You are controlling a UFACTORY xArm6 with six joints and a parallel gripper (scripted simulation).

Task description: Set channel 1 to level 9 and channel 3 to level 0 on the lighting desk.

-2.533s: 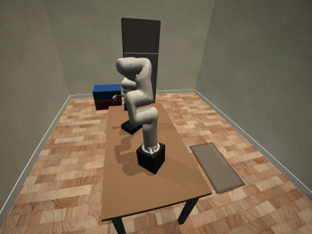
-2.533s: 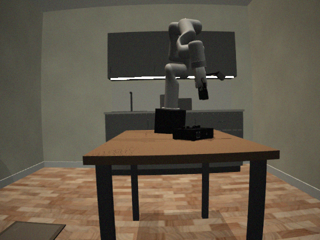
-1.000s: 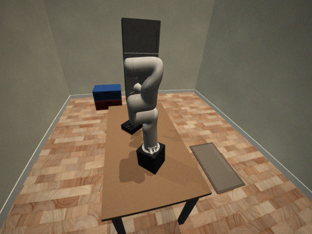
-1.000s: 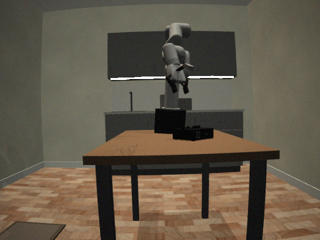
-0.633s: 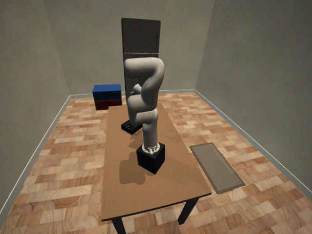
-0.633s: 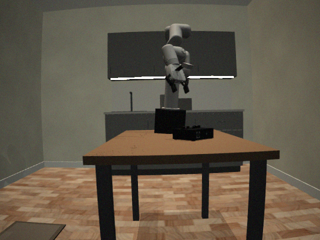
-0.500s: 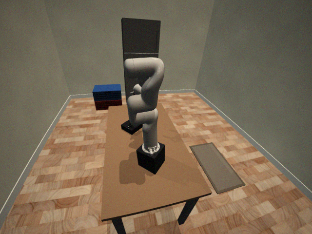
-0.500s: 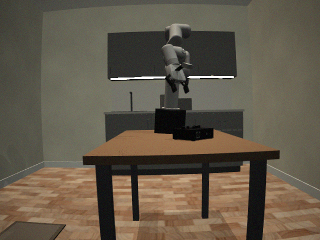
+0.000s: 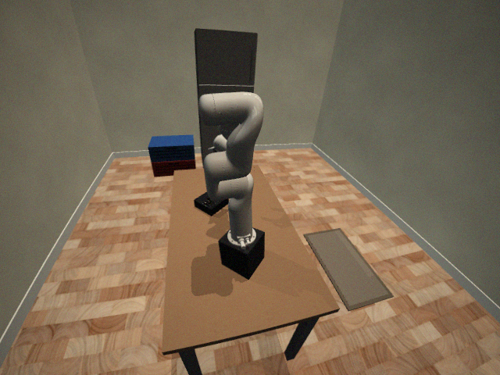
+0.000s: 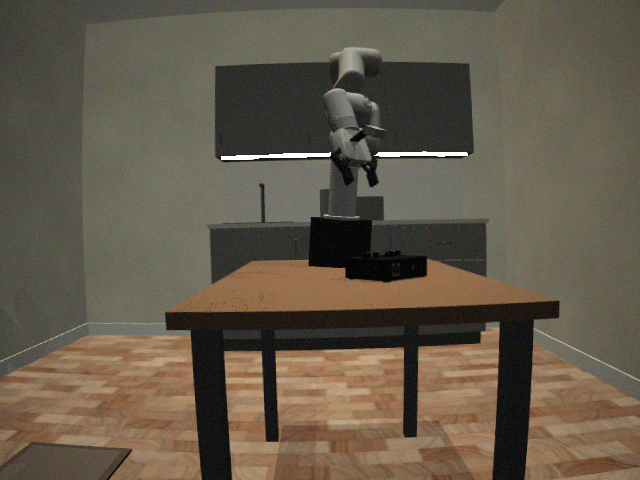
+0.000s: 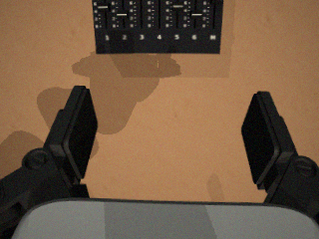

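Right now the fader cap is 190 mm below my hand and 90 mm to the left of it.
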